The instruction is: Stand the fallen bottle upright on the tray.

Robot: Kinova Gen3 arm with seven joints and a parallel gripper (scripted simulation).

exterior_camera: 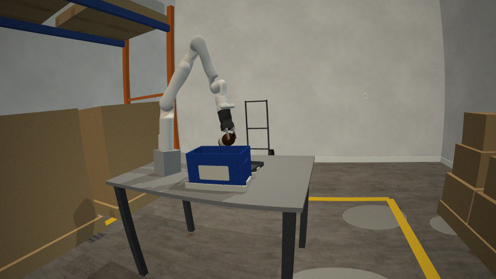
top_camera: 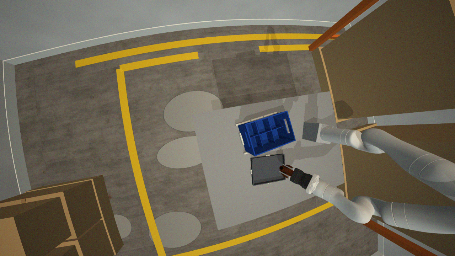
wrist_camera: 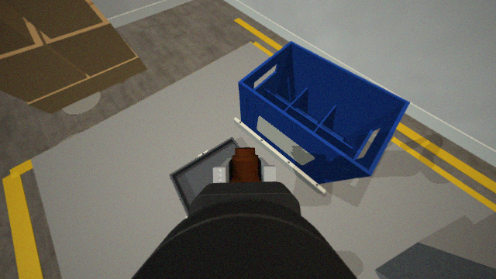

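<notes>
Now: the brown bottle 40 mm behind my hand, 20 mm to the left of it and 20 mm below it. Round my hand: dark grey tray: 60 mm to the left, 190 mm below; blue crate: 40 mm ahead, 210 mm to the right, 120 mm below.
</notes>
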